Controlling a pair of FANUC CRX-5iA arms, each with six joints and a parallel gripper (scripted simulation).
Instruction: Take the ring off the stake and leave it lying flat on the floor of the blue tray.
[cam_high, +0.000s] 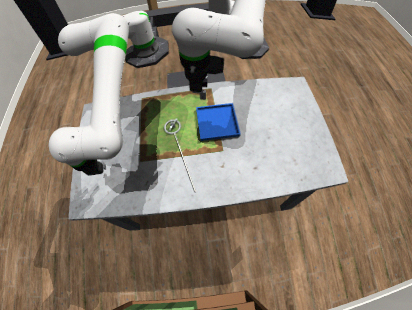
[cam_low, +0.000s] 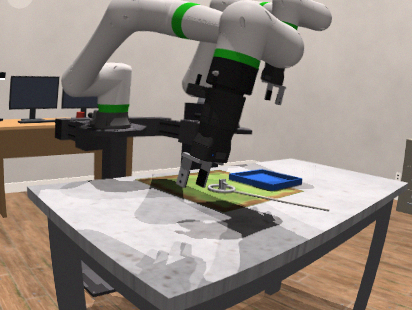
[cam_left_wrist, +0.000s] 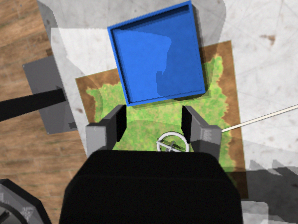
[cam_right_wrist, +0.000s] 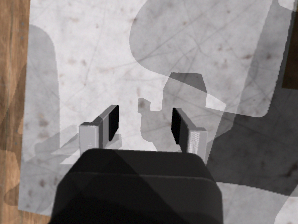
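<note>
Right now the grey stake is 25 cm behind my right hand, 32 cm to the left of it and 10 cm below it. The rest, counted from my right hand: blue tray (26 cm behind, 55 cm to the left, 11 cm below); then grey ring (25 cm behind, 32 cm to the left, 11 cm below).
</note>
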